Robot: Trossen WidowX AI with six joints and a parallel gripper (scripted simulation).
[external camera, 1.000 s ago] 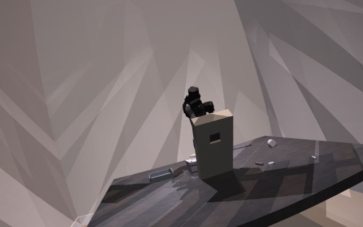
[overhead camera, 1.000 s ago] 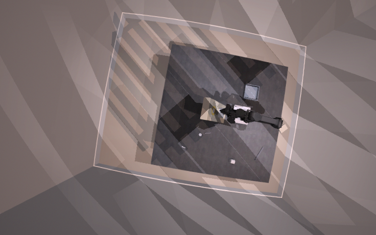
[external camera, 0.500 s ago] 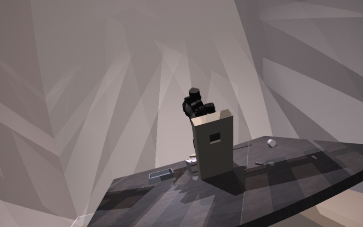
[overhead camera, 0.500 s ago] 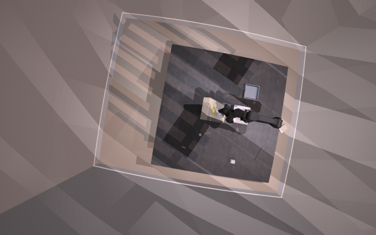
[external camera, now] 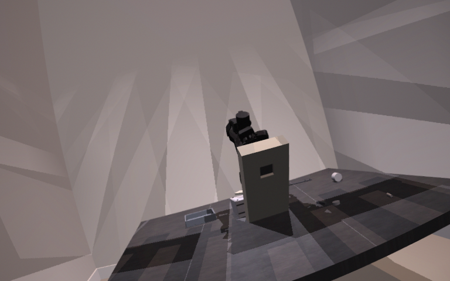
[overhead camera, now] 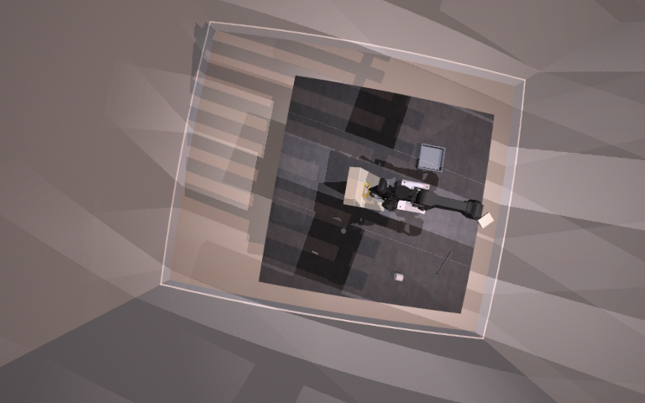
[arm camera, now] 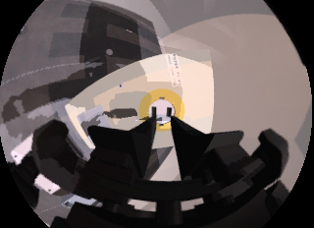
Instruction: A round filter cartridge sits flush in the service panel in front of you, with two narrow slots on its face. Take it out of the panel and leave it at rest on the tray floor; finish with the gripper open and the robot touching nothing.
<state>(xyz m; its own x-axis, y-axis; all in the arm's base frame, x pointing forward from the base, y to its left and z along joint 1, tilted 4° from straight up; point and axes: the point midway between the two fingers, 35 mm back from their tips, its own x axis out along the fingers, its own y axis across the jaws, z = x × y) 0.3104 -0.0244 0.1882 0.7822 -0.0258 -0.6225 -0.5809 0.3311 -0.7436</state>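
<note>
Now: the round filter cartridge 3 cm ahead of my gripper tip and 2 cm below it. The rest, counted from my gripper tip: beige service panel 10 cm below, 2 cm behind; then grey tray 40 cm behind, 26 cm to the right, 25 cm below; then white cube 48 cm to the left, 28 cm behind, 24 cm below.
</note>
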